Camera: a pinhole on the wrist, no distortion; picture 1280 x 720 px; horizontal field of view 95.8 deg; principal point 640.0 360.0 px. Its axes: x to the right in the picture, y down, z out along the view. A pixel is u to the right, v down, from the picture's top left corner.
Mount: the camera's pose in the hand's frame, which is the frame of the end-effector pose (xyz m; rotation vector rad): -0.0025 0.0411 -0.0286 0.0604 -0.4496 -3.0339
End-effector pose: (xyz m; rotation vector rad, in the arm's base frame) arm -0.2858 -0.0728 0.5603 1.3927 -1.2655 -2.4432
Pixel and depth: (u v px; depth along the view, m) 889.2 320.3 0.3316
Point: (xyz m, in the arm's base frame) -0.4426 0.0709 0.8434
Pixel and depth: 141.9 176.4 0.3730
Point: -0.7745 -0.1950 0.6304
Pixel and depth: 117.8 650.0 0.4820
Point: -0.9110 0.0830 0.3882
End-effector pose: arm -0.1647 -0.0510 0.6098 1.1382 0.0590 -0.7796
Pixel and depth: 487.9 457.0 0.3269
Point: -0.1616 -0.3217 0.7863
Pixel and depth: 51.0 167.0 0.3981
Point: 0.1855 -0.4565 0.8472
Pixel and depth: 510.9 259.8 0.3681
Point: -0.1007 -0.2947 0.8928
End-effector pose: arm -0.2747 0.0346 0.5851 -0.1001 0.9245 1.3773
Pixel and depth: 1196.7 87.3 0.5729
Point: -0.3726 -0.0946 1.4156
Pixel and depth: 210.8 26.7 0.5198
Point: -0.5451 0.6455 0.8636
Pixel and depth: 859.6 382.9 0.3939
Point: -0.1961 0.1281 0.9747
